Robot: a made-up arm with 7 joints. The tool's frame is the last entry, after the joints.
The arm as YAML. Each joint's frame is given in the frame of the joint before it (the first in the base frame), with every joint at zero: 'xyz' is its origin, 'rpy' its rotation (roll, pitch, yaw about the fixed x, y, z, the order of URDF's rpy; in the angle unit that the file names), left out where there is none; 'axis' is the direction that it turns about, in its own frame. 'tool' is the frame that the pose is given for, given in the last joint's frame.
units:
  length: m
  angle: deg
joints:
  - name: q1
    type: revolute
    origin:
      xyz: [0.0, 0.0, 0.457]
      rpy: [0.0, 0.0, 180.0]
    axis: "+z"
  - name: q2
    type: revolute
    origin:
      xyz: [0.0, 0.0, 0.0]
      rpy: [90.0, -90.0, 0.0]
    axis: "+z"
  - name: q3
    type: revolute
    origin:
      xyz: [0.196, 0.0, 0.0]
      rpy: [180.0, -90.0, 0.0]
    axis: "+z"
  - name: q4
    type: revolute
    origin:
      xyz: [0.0, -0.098, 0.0]
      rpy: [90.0, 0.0, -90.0]
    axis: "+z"
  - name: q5
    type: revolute
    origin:
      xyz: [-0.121, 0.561, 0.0]
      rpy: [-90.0, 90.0, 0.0]
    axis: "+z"
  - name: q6
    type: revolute
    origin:
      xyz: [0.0, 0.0, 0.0]
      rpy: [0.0, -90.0, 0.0]
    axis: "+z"
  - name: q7
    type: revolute
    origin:
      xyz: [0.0, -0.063, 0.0]
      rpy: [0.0, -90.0, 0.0]
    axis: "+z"
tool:
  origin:
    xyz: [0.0, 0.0, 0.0]
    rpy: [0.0, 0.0, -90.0]
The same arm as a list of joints. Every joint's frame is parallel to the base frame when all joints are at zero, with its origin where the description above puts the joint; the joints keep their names.
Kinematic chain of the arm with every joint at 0, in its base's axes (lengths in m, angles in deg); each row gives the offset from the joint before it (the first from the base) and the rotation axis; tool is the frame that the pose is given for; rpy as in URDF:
q1: xyz 0 0 0.457 axis +z
q2: xyz 0 0 0 axis +y
q3: xyz 0 0 0.196 axis +z
q4: xyz 0.098 0 0 axis -y
q5: xyz -0.121 0 0.561 axis +z
q6: xyz 0 0 0 axis -y
q7: xyz 0.063 0 0 axis -z
tool: xyz 0 0 0 rpy 180 0 0

